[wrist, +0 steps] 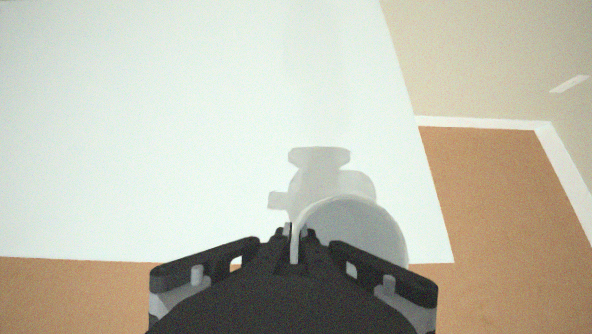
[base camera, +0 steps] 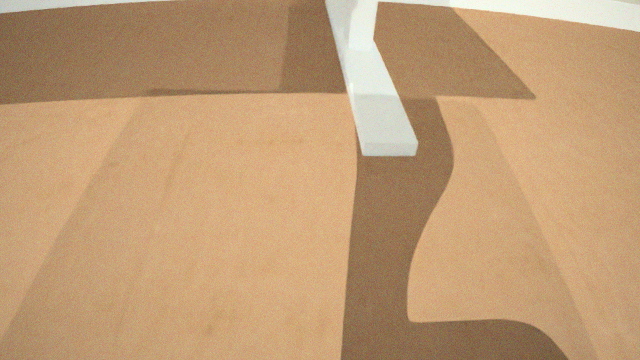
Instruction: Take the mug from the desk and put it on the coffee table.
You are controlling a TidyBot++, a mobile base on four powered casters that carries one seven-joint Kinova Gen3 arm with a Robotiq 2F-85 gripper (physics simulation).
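Frame: origin at the arm's base, x back, y right, z up, level; millimetres.
Seen in the pictures: gripper, fingertip midpoint: [wrist: 295,232].
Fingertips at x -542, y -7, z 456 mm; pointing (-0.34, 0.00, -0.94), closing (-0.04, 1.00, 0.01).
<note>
A point is followed by its place in that frame.
A pale grey-white mug [wrist: 357,230] @[z 428, x -550, y 61 mm] shows in the wrist view, just right of the fingertips, with its round opening toward the camera. My gripper [wrist: 295,232] @[z 456, x -542, y -7 mm] is shut on the mug's near wall, with the thin edge pinched between the fingertips. The white desk top [wrist: 150,125] @[z 324, x -726, y -326 mm] lies below the mug, and its front edge and right edge show. A grey shadow of the gripper and mug falls on the desk top. In the base camera view a white desk leg with a long foot [base camera: 382,120] stands on the floor. The coffee table does not show in either view.
The brown floor [wrist: 505,225] @[z -396, x -672, y 1211 mm] [base camera: 225,200] @[z -396, x -436, y -109 mm] shows in front of the desk and to its right. A beige wall [wrist: 480,60] @[z 100, x -1324, y 764 mm] with a white baseboard [wrist: 480,122] @[z -333, x -1336, y 1192 mm] stands behind and to the right. Dark shadows lie on the floor around the desk foot.
</note>
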